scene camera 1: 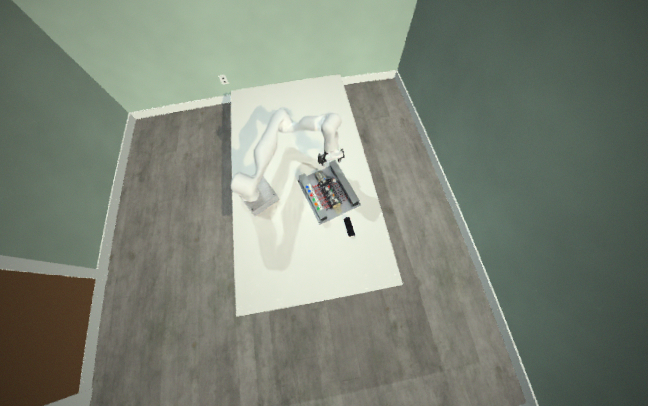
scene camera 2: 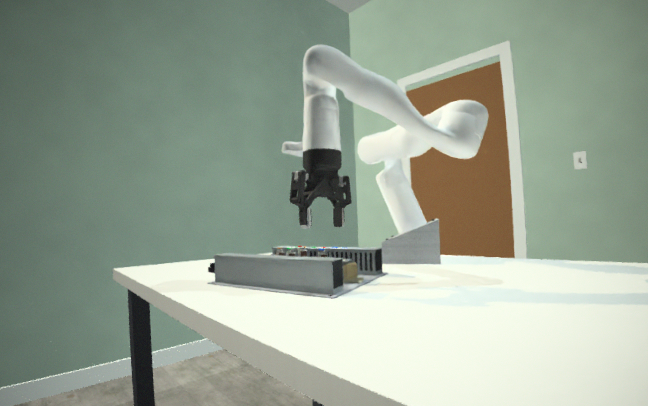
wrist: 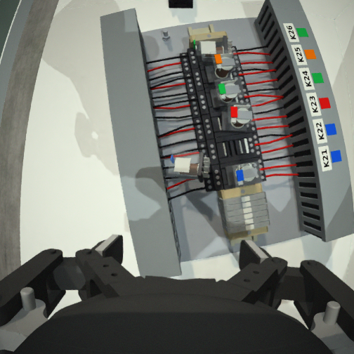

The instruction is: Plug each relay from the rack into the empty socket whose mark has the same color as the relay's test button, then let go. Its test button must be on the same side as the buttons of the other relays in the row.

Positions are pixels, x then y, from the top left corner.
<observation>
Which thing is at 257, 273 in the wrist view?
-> My gripper.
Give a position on a clear-cased relay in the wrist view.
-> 222, 90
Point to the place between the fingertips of my gripper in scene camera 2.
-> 323, 227
</observation>
